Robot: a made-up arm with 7 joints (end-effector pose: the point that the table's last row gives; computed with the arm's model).
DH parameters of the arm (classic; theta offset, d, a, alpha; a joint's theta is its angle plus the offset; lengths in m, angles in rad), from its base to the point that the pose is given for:
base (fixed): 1.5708 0.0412 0 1.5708
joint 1: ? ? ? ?
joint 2: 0 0.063 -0.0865 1.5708
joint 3: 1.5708 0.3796 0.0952 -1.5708
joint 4: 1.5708 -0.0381 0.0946 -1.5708
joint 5: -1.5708 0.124 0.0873 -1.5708
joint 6: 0 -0.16 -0.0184 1.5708
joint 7: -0.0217 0 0.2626 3.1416
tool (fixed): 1.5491 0.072 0 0
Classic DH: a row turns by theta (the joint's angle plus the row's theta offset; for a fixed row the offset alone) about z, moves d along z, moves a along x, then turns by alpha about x.
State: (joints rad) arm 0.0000 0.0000 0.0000 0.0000 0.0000 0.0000 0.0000
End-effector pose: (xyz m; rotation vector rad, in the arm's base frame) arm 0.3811 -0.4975 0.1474 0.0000 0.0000 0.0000
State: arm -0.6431 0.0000 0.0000 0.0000 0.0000 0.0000 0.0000
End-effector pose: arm 0.3811 -0.3345 0.4245 -0.6431 0.0000 0.0000
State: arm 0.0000 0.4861 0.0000 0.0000 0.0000 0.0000 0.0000
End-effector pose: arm 0.5063 -0.2430 0.1474 0.0000 0.0000 0.4861
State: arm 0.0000 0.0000 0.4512 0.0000 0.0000 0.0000 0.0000
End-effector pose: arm 0.3811 -0.4870 0.0152 0.4512 0.0000 0.0000
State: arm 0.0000 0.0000 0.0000 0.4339 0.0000 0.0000 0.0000
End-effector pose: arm 0.3964 -0.4975 0.1821 0.0000 -0.4339 0.0000
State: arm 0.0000 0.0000 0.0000 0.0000 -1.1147 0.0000 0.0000
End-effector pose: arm 0.5859 -0.1633 0.1474 0.0000 0.0000 1.1147
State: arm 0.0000 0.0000 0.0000 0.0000 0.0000 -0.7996 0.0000
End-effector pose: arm 0.3811 -0.4752 -0.0495 0.7996 0.0000 0.0000
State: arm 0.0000 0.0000 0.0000 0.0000 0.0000 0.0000 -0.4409
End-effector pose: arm 0.4926 -0.4700 0.1474 0.0000 0.0000 0.4409
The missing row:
joint 1: 0 -0.0696 -0.1177 -1.5708
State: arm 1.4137 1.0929 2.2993 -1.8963 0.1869 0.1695 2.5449
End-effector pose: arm 0.3805 -0.0824 0.0535 0.3532 0.1595 1.0413
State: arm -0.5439 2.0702 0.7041 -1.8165 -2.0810 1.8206 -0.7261
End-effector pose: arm -0.2297 0.5700 0.3358 -1.7766 -0.3994 -1.8799
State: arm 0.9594 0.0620 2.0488 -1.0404 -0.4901 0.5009 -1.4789
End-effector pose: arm 0.4096 -0.3141 0.1546 -1.1749 2.1387 -1.1911
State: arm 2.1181 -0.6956 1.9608 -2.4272 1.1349 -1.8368 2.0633
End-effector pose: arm 0.1520 0.4352 -0.6171 -0.3976 2.3200 1.7252
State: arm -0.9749 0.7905 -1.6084 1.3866 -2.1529 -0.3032 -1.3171
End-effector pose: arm 0.3727 -0.3187 -0.2006 0.4590 -1.3083 0.0291
